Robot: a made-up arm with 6 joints. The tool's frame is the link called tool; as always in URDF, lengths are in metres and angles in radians.
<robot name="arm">
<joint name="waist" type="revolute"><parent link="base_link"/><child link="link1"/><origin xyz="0.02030 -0.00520 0.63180" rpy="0.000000 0.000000 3.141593"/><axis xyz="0 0 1"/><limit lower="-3.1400" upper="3.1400" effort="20" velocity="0.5"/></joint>
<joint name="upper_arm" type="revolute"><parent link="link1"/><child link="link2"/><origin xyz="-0.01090 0.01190 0.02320" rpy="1.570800 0.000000 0.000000"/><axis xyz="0 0 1"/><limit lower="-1.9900" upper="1.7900" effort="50" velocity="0.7"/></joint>
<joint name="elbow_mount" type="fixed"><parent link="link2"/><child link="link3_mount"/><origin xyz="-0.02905 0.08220 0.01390"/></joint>
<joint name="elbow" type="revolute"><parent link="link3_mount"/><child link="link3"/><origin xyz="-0.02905 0.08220 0.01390" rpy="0.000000 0.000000 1.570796"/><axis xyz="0 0 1"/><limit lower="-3.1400" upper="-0.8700" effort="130" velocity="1"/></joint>
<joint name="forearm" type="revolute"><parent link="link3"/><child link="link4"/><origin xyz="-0.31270 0.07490 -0.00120" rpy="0.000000 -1.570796 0.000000"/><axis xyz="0 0 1"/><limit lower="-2.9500" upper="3.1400" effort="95" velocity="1.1"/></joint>
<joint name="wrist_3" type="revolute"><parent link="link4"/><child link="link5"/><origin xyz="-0.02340 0.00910 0.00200" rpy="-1.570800 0.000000 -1.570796"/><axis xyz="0 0 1"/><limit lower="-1.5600" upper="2.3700" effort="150" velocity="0.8"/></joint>
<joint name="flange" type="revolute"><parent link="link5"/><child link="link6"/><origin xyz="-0.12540 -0.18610 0.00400" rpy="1.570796 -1.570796 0.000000"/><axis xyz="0 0 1"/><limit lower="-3.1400" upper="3.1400" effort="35" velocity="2.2"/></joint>
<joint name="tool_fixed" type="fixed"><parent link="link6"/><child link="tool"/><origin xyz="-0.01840 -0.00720 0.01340" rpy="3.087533 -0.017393 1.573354"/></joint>
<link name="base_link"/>
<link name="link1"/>
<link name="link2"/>
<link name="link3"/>
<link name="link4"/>
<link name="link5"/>
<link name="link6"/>
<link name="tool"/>
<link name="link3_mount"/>
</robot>
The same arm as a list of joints. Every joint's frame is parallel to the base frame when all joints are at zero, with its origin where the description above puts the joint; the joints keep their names.
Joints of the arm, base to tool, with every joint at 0 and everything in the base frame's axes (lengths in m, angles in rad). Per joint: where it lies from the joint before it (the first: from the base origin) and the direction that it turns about. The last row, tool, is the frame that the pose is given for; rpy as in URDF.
waist: axis 0 0 1 xyz 0.0203 -0.0052 0.6318
upper_arm: axis 0 1 0 xyz 0.0109 -0.0119 0.0232
elbow: axis 0 1 0 xyz 0.0581 0.0278 0.1644
forearm: axis 0 0 -1 xyz 0.0749 -0.0012 -0.3127
wrist_3: axis 0 1 0 xyz 0.0091 -0.0234 -0.0020
flange: axis 0 0 -1 xyz 0.1254 0.0040 -0.1861
tool: xyz -0.0072 -0.0184 -0.0134 rpy -0.0541 0.0174 -0.0026
Joint limits (rad, base to tool): -3.1400..3.1400 -1.9900..1.7900 -3.1400..-0.8700 -2.9500..3.1400 -1.5600..2.3700 -3.1400..3.1400

